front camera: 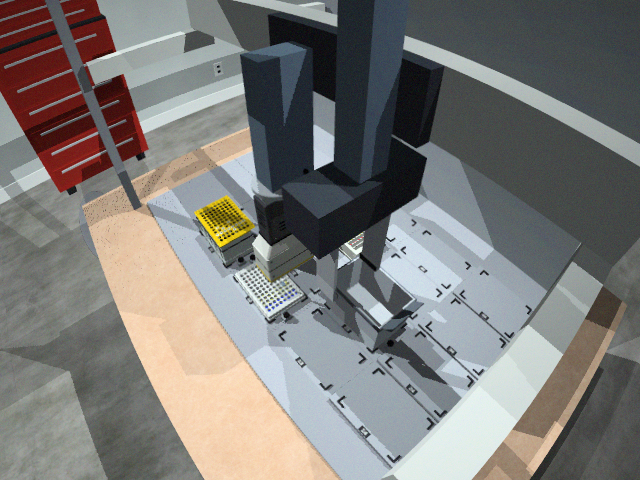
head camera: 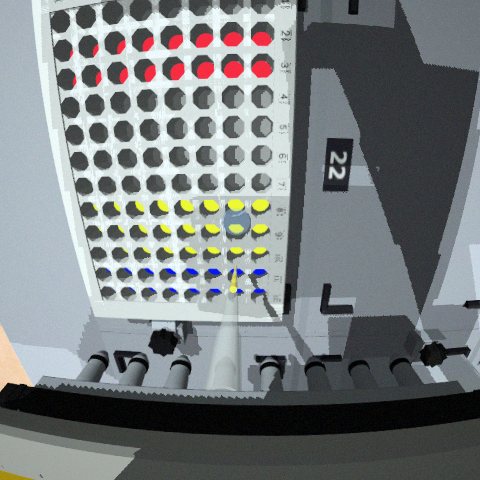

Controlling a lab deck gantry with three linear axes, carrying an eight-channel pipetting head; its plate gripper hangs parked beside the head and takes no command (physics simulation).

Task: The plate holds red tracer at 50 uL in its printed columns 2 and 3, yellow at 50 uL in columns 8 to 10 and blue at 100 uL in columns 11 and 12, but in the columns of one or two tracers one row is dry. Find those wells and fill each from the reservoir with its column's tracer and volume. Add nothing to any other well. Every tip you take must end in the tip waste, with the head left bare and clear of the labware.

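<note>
The white plate (front camera: 252,298) (head camera: 187,311) shows red in columns 2 and 3, yellow in 8 to 10 and blue in 11 and 12. Row B shows yellow in columns 8, 9 and 10. Slanted view hides many well bottoms toward row H. A translucent grey-blue disc (head camera: 236,218) overlies well B9. The pipetting head (front camera: 281,258) (head camera: 240,417) is over the plate; one lowered channel bears a yellow tip (head camera: 234,285), the other visible channels are bare. The reservoir (front camera: 354,242) is partly hidden behind the gantry. The parked plate gripper (front camera: 354,283) has its paddles apart, empty, beside the head.
The yellow tip rack (front camera: 224,219) stands left of the head in the front view. The open grey waste bin (front camera: 383,334) stands to the right of the plate, close to the gripper paddles. A "22" label (head camera: 338,165) lies beside the plate. Black corner marks dot the deck.
</note>
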